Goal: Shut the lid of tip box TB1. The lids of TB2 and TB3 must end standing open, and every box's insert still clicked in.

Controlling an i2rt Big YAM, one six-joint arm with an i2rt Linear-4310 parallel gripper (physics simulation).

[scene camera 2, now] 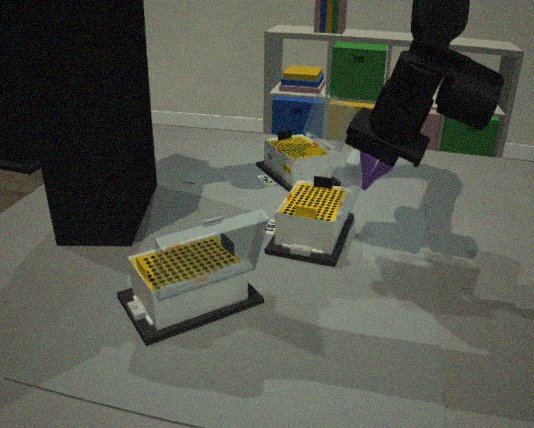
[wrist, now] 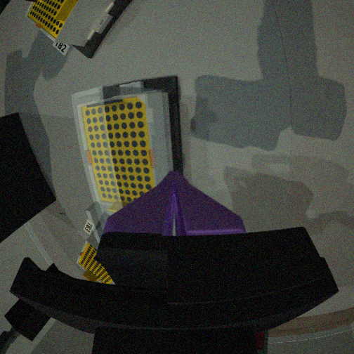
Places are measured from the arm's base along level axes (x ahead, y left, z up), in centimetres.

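Pixels of known places: gripper, fingertip midpoint: (scene camera 2: 364,187).
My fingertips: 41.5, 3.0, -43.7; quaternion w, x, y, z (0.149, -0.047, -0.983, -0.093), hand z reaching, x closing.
Note:
Behind a point stands the place of what it marks, as x, y, z.
Tip box TB1 (scene camera 2: 310,230) @[35.3, -2.7, -48.9] (wrist: 161,150) is the middle box, its yellow insert (scene camera 2: 320,197) @[34.8, 5.1, -47.3] (wrist: 132,150) seated. Its clear lid (scene camera 2: 354,192) @[40.6, -0.2, -43.2] stands steeply on the right side and overlaps the insert in the wrist view; its exact angle is hard to tell. My gripper (scene camera 2: 367,186) @[41.5, 3.0, -43.7] (wrist: 173,178) is shut and empty, purple fingertips pointing down beside TB1's lid side; contact cannot be told. TB2 (scene camera 2: 277,160) @[22.4, 22.2, -49.3] (wrist: 82,27), at the back, has its lid (scene camera 2: 320,120) @[28.1, 32.5, -43.6] open. TB3 (scene camera 2: 200,305) @[26.9, -21.3, -50.8] (wrist: 95,265), nearest scene camera 2, has its lid (scene camera 2: 259,240) @[33.4, -19.1, -41.8] open. Their yellow inserts look seated.
A tall black block (scene camera 2: 100,125) @[7.4, -10.0, -34.4] (wrist: 22,175) stands left of the boxes. TB2 is close behind TB1, and TB3 is at its front left. Dark bases (scene camera 2: 345,240) @[39.5, 3.3, -53.1] (wrist: 175,125) surround the boxes' feet. A white shelf unit (scene camera 2: 273,75) stands beyond the table.

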